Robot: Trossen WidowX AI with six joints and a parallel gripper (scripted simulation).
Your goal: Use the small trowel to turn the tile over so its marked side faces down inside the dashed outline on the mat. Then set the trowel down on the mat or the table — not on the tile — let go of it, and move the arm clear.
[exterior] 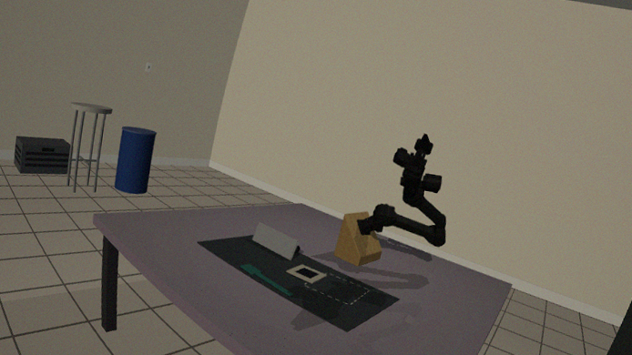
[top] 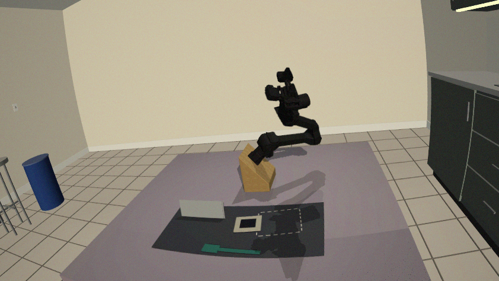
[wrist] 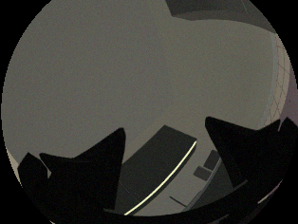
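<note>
My gripper tip is 490 mm above the trowel, 370 mm to the left of it and 130 mm short of it. The rest, counted from my gripper tip: green flat marking (510 mm below, 370 mm ahead, 210 mm to the right); dark mat (540 mm below, 230 mm ahead, 200 mm to the right); tile (510 mm below, 200 mm ahead, 180 mm to the right).
</note>
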